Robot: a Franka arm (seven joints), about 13 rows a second.
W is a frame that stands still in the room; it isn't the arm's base.
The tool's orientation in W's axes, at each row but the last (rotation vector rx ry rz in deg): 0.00 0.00 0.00; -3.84 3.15 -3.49; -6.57 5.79 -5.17; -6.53 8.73 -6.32; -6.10 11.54 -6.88
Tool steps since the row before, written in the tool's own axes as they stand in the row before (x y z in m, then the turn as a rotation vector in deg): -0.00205 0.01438 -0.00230 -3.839 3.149 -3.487; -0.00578 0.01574 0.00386 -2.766 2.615 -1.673; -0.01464 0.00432 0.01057 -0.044 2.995 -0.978; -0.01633 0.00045 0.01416 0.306 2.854 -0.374; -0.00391 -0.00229 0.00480 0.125 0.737 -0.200
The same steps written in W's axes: -0.00205 0.01438 -0.00230 -3.839 3.149 -3.487; -0.00461 0.01629 0.00307 -2.698 2.668 -1.700; -0.01303 0.00683 0.01133 0.105 2.860 -1.318; -0.01377 0.00385 0.01622 0.529 2.743 -0.758; -0.00306 -0.00131 0.00570 0.160 0.693 -0.305
